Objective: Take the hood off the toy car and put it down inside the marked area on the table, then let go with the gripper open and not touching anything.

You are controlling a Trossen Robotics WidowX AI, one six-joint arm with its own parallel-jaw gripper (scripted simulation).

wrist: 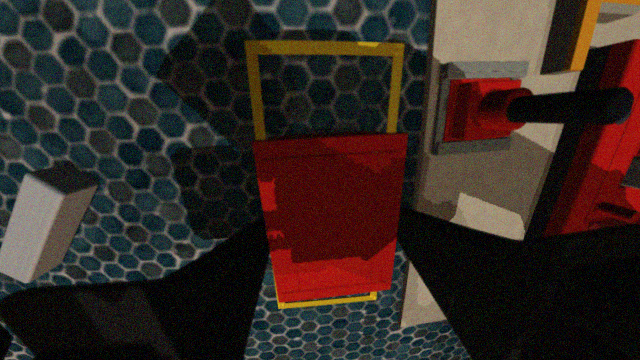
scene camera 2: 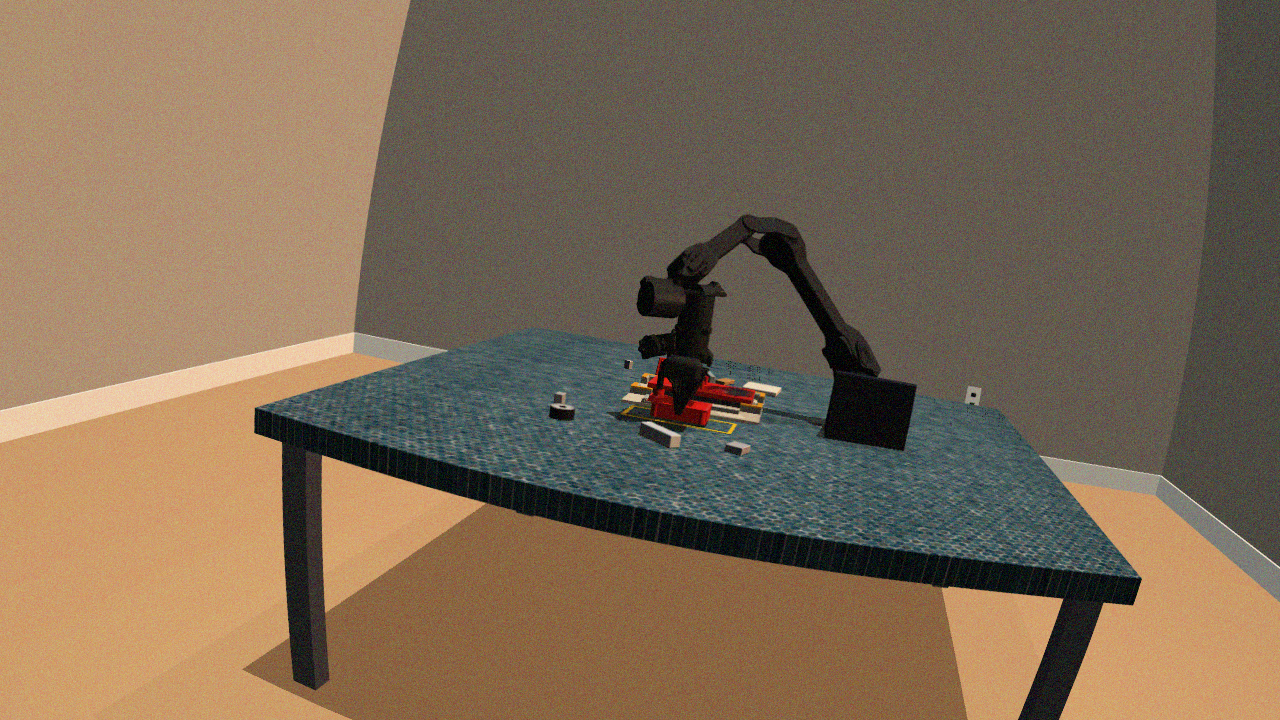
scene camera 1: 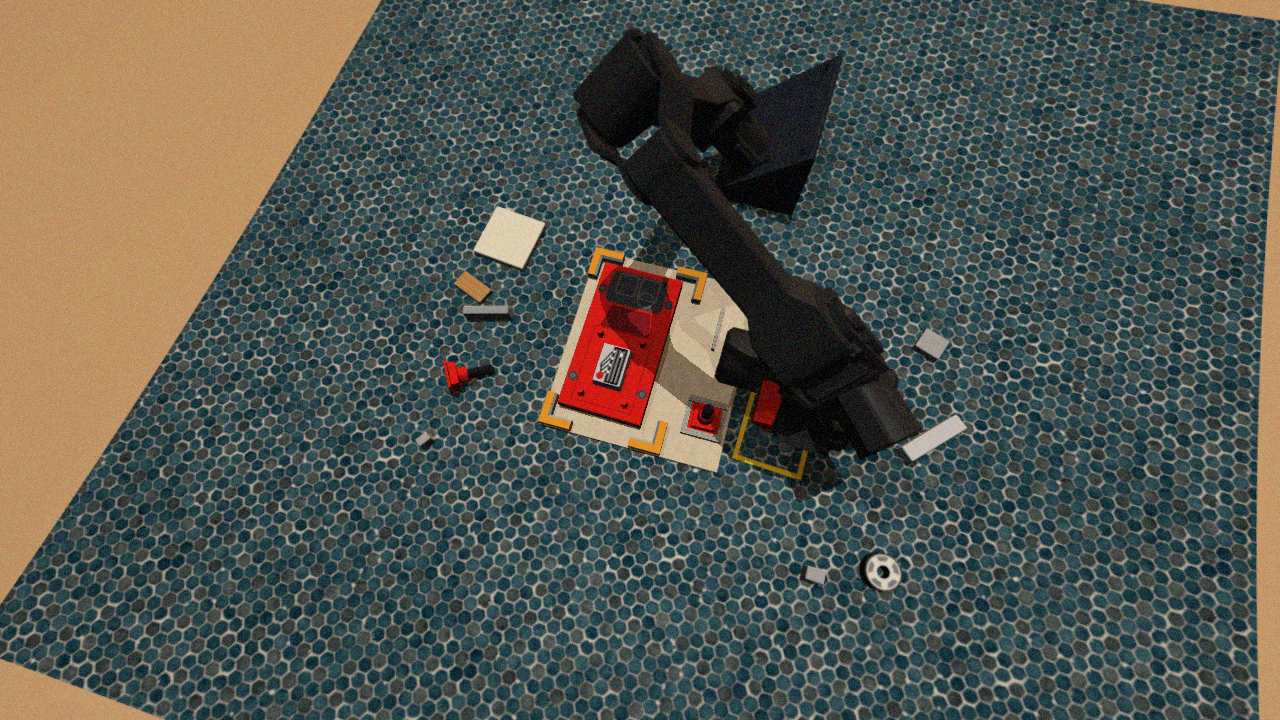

My gripper point(scene camera 1: 788, 394) carries a red hood point(scene camera 2: 662, 406).
The red hood also shows in the wrist view point(wrist: 331, 202) and in scene camera 1 point(scene camera 1: 767, 402). My gripper also shows in the wrist view point(wrist: 330, 216) and in scene camera 2 point(scene camera 2: 681, 410).
